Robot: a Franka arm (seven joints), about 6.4 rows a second.
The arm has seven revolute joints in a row. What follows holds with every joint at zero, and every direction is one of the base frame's. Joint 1 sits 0.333 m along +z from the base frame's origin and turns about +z. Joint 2 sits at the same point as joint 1 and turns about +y. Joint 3 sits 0.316 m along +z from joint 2 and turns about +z. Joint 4 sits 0.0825 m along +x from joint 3 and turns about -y. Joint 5 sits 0.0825 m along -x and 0.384 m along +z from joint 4 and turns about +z. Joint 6 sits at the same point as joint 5 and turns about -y. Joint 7 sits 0.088 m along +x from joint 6 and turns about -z. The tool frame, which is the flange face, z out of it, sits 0.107 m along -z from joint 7; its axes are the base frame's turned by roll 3.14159, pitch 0 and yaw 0 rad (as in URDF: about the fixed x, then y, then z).
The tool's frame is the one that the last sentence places.
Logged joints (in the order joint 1, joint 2, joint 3, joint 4, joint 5, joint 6, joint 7), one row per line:
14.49, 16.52, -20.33, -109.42, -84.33, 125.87, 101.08
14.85, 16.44, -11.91, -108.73, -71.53, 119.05, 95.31
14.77, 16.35, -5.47, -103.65, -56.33, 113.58, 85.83
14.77, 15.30, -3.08, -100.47, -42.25, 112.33, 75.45
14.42, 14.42, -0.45, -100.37, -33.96, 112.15, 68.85
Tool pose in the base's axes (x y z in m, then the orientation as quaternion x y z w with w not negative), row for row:
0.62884, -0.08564, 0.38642, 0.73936, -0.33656, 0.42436, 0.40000
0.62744, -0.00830, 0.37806, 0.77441, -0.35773, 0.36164, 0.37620
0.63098, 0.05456, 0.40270, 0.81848, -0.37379, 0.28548, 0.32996
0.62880, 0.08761, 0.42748, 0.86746, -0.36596, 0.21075, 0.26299
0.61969, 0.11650, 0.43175, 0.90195, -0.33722, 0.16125, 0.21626
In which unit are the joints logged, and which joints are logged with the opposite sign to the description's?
The joints are logged in degrees. Opposite sign: none.
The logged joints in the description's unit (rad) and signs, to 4 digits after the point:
0.2529, 0.2883, -0.3548, -1.9097, -1.4718, 2.1968, 1.7642
0.2592, 0.2869, -0.2079, -1.8977, -1.2484, 2.0778, 1.6635
0.2578, 0.2854, -0.0955, -1.8090, -0.9831, 1.9823, 1.4980
0.2578, 0.2670, -0.0538, -1.7535, -0.7374, 1.9605, 1.3169
0.2517, 0.2517, -0.0079, -1.7518, -0.5927, 1.9574, 1.2017

